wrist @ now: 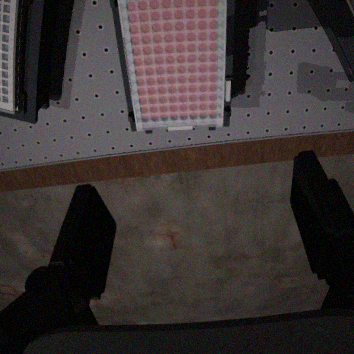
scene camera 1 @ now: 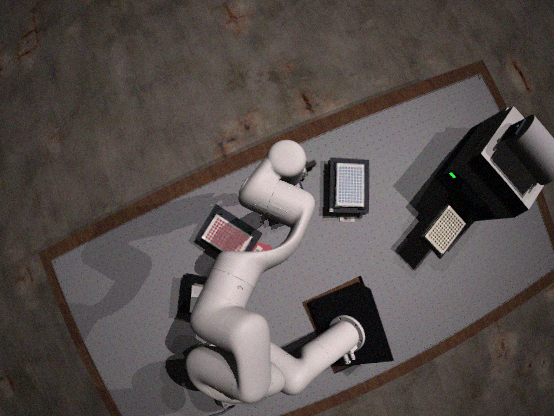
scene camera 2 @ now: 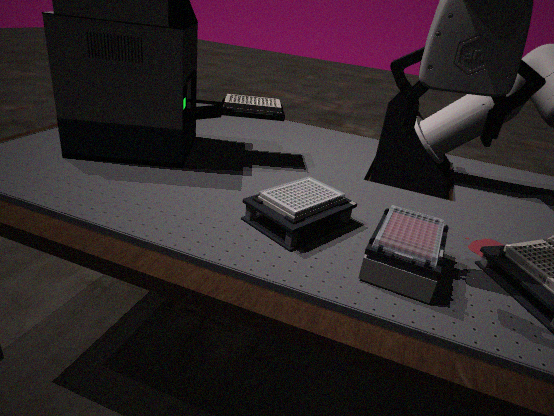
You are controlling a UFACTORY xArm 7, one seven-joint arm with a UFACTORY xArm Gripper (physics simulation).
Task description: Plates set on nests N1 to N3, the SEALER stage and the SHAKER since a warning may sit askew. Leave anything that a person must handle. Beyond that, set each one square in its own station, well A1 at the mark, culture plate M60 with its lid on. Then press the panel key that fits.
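My gripper is open and empty, above and beyond the table edge in the wrist view. A pink-welled plate with a clear lid sits on a grey block, roughly in line with it; the arm hides it in scene camera 1. A pale blue-welled plate rests on a dark raised nest. A red-welled plate lies in a dark holder, looking slightly turned. A cream plate is on the machine's extended stage. Labels, well A1 and panel keys are unreadable.
The tall black machine shows a green light. Another dark holder with a pale item is partly hidden by the arm. A red marking lies near the red plate's holder. The arm's black base stands near the table edge.
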